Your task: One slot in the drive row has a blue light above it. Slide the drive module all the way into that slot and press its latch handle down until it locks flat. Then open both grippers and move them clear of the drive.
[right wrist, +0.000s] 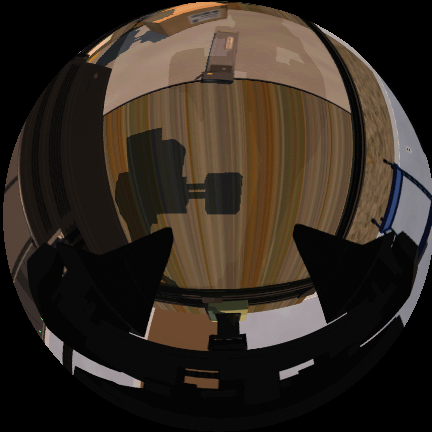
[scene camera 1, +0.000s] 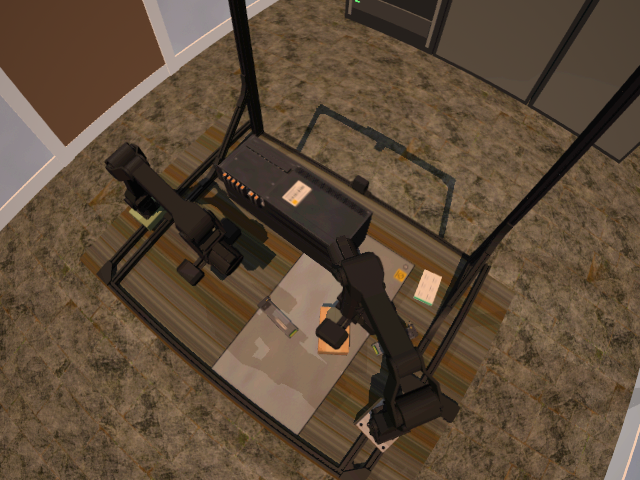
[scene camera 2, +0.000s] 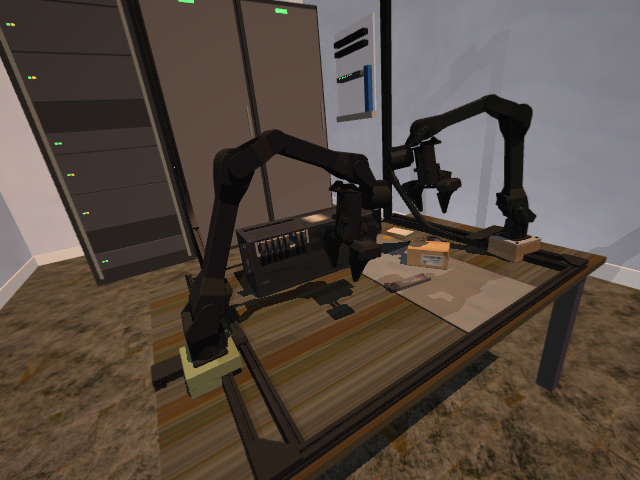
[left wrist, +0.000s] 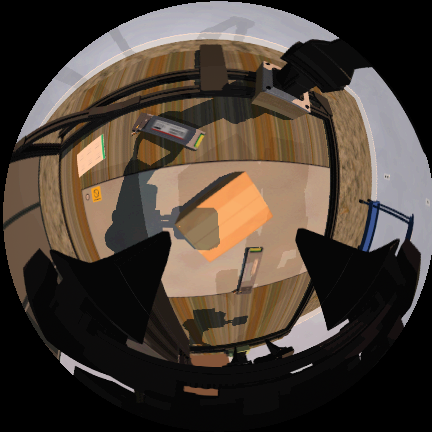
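Seen in the pictures: left gripper, between the fingertips: (scene camera 1: 347,323) (scene camera 2: 432,212) (left wrist: 235,236); right gripper, between the fingertips: (right wrist: 235,232) (scene camera 2: 344,274) (left wrist: 250,343); left arm's base, origin of its link: (scene camera 1: 383,425) (scene camera 2: 514,236) (left wrist: 287,82); right arm's base, origin of its link: (right wrist: 227,316) (scene camera 1: 147,207) (scene camera 2: 208,351) (left wrist: 239,353).
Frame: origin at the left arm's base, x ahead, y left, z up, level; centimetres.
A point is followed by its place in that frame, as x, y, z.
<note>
A grey drive module (scene camera 1: 279,318) {40.0, 0.7, -5.0} (scene camera 2: 408,282) {41.1, 1.6, -5.0} (left wrist: 248,270) {39.5, 0.3, -5.0} (right wrist: 221,52) {41.7, 0.7, -5.0} lies flat at the edge of the grey mat. A second module (scene camera 1: 378,347) {15.5, -14.2, -5.2} (left wrist: 169,131) {14.3, -18.4, -5.2} with a red-edged label lies on the wood beyond the mat, partly hidden by the left arm in scene camera 1. The drive row (scene camera 1: 241,187) {71.6, -13.3, 10.8} (scene camera 2: 281,246) {73.4, -12.6, 8.3} has orange-tipped handles; no blue light can be made out. My left gripper (scene camera 1: 351,312) {24.8, -9.4, 10.4} (scene camera 2: 432,209) {24.8, -9.4, 10.4} (left wrist: 235,236) {24.8, -9.4, 10.4} is open and empty, high above the orange box. My right gripper (scene camera 2: 344,272) {61.8, 4.8, 4.7} (right wrist: 235,232) {61.8, 4.8, 4.7} is open and empty, above the wood in front of the chassis.
The black chassis (scene camera 1: 273,180) (right wrist: 90,125) {52.7, -17.5, -2.9} stands along the back of the table. The orange cardboard box (scene camera 1: 333,345) (scene camera 2: 428,255) {29.5, -4.7, -1.7} (left wrist: 235,215) {26.2, -6.6, 0.1} stands on the grey mat (scene camera 1: 294,382) {23.8, 9.2, -6.0} (scene camera 2: 480,304) {31.3, 17.3, -5.9} (left wrist: 280,180) {19.8, 3.0, -5.9}. A white card (scene camera 1: 428,286) {17.8, -38.4, -6.0} (left wrist: 91,156) {18.0, -37.0, -6.0} lies near the frame rails.
</note>
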